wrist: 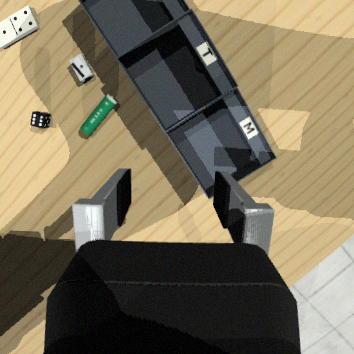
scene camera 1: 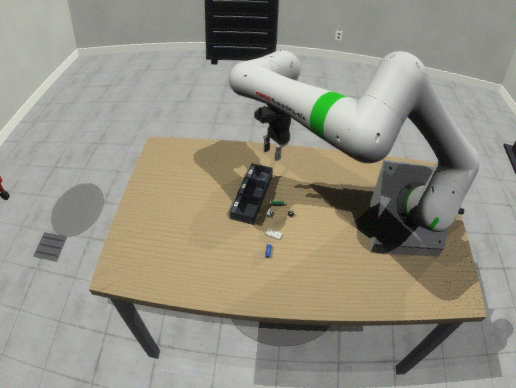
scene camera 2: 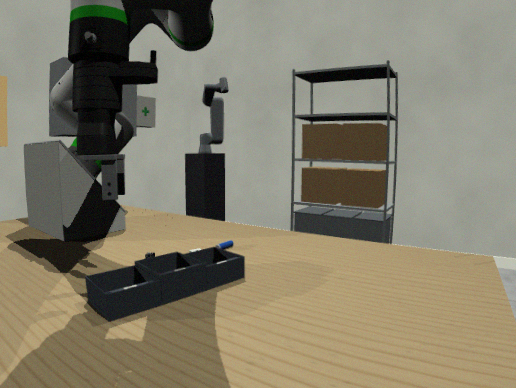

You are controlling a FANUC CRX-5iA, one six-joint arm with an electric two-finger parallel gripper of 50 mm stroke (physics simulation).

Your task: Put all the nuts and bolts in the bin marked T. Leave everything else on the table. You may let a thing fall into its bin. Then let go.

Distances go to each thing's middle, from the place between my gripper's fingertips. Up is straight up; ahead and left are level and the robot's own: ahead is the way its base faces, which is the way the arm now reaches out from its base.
Labels:
Right now my hand is 130 mm above the black three-compartment bin (scene camera 2: 151, 282), 60 mm to the right of it and 50 mm short of it.

